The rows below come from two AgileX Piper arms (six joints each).
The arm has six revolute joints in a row. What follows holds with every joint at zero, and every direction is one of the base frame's. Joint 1 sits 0.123 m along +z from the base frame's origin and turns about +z. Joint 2 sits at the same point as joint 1 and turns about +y. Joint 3 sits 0.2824 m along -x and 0.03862 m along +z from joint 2 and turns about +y. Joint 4 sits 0.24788 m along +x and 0.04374 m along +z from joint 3 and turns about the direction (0.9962, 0, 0.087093). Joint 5 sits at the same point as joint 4 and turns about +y. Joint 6 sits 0.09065 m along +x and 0.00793 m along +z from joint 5 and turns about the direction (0.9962, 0, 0.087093). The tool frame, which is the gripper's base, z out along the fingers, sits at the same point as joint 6; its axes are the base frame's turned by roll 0, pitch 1.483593 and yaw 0 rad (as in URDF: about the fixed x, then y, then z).
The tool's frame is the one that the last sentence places.
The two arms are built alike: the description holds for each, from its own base.
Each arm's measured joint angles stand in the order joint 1, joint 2, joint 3, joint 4, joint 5, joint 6.
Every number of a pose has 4 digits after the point. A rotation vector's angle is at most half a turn.
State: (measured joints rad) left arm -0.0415 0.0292 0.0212 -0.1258 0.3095 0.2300; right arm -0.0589 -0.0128 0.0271 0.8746 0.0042 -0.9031
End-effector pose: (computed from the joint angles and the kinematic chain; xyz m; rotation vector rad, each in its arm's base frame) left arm 0.0561 -0.0058 0.1768 0.1661 1.8335 0.0129; right arm 0.0563 -0.0030 0.2046 0.0202 1.5008 -0.0679
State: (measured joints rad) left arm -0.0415 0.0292 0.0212 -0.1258 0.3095 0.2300; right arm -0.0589 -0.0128 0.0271 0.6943 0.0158 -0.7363
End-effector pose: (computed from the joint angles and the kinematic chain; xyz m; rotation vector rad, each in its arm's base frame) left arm 0.0561 -0.0058 0.1768 0.1661 1.8335 0.0129; right arm 0.0564 -0.0024 0.2037 0.0046 1.5105 -0.0734
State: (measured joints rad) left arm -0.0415 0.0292 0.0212 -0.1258 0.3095 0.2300; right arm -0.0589 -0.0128 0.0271 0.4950 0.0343 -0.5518
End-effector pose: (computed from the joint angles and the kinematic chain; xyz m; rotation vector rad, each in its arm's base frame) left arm 0.0561 -0.0058 0.1768 0.1661 1.8335 0.0129; right arm 0.0565 -0.0018 0.2021 -0.0116 1.5286 -0.0800
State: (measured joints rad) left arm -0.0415 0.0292 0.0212 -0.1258 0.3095 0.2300; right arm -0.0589 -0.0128 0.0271 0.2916 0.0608 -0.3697
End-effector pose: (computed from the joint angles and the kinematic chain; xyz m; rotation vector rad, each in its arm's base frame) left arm 0.0561 -0.0058 0.1768 0.1661 1.8335 0.0129; right arm 0.0566 -0.0017 0.1995 -0.0291 1.5566 -0.0950
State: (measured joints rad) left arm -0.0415 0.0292 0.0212 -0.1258 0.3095 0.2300; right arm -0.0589 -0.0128 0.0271 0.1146 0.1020 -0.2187
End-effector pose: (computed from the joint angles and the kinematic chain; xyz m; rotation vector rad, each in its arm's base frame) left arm 0.0561 -0.0058 0.1768 0.1661 1.8335 0.0129; right arm 0.0565 -0.0023 0.1956 -0.0457 1.5998 -0.1178
